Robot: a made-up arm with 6 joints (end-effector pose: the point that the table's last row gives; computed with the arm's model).
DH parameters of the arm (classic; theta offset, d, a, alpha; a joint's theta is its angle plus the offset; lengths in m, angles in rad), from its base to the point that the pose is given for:
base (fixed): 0.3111 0 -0.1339 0
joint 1: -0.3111 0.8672 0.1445 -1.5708
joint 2: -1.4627 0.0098 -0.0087 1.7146
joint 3: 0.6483 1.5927 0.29 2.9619
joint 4: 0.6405 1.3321 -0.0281 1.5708
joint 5: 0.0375 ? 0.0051 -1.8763
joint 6: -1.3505 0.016 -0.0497 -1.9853
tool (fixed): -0.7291 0.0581 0 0
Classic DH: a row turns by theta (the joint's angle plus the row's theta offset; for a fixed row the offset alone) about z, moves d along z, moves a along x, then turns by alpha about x.
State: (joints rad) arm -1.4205 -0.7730 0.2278 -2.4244 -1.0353 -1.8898
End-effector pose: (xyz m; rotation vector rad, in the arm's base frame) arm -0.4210 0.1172 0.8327 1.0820 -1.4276 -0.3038
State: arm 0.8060 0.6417 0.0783 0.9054 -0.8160 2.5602
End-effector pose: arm -0.0800 0.3755 1.4540 2.7017 -1.1364 -1.0334
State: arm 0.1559 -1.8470 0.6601 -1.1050 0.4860 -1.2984
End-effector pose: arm 0.0352 0.1540 0.6550 -1.2735 0.3250 -1.4809
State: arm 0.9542 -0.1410 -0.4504 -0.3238 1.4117 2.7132
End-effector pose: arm -0.3286 -0.1010 1.1789 1.3681 -0.0258 -0.8936
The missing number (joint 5, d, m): 0.2925
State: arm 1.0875 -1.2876 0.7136 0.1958 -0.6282 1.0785
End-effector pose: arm -0.4920 0.0646 0.6267 -1.1609 2.3149 -1.3813
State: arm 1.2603 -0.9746 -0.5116 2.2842 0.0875 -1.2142
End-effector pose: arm 0.2871 -0.4953 0.9147 2.3494 -0.4096 1.9136
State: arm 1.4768 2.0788 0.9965 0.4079 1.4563 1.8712
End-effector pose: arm -0.5693 0.3952 1.1697 -1.2865 0.7889 0.2513
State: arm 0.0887 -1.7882 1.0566 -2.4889 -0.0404 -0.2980
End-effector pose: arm -0.2039 -0.0082 0.5248 -1.9479 1.1397 -2.1627
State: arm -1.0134 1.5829 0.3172 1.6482 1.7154 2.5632
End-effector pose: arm 0.4512 -0.6651 1.1902 -0.4470 -0.7721 1.8953
